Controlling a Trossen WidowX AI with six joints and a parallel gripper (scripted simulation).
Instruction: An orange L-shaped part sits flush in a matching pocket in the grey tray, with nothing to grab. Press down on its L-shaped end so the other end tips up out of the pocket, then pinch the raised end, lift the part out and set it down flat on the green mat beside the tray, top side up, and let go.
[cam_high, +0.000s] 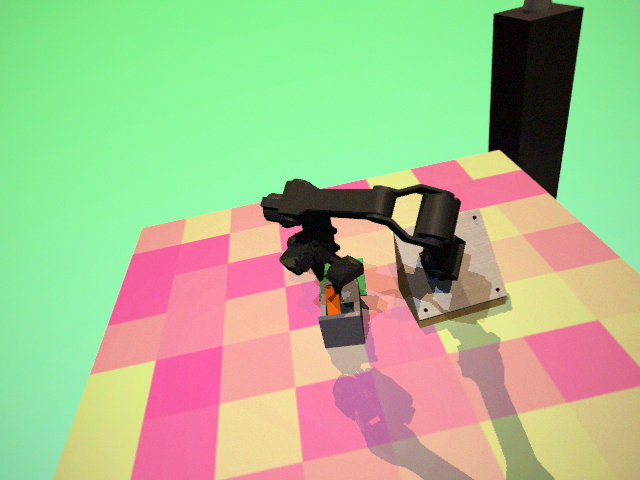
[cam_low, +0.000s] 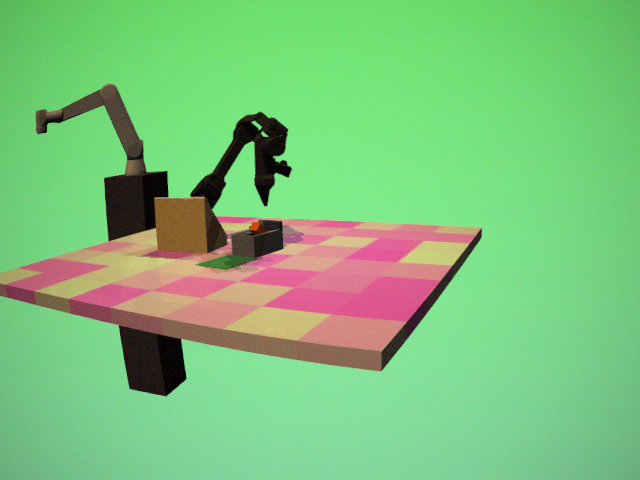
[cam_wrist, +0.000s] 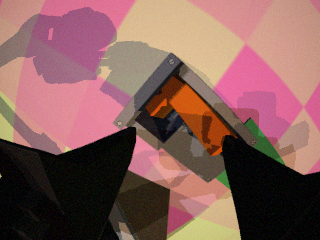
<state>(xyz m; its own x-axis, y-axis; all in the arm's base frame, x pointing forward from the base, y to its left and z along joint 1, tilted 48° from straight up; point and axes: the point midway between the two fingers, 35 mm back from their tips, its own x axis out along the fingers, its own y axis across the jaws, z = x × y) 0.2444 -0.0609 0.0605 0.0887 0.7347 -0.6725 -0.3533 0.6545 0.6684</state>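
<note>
Right now my gripper tip is 10 mm past the orange L-shaped part, 10 mm to the left of it and 100 mm above it. Also, from my gripper tip: green mat 60 mm behind, 180 mm to the right, 160 mm below.
</note>
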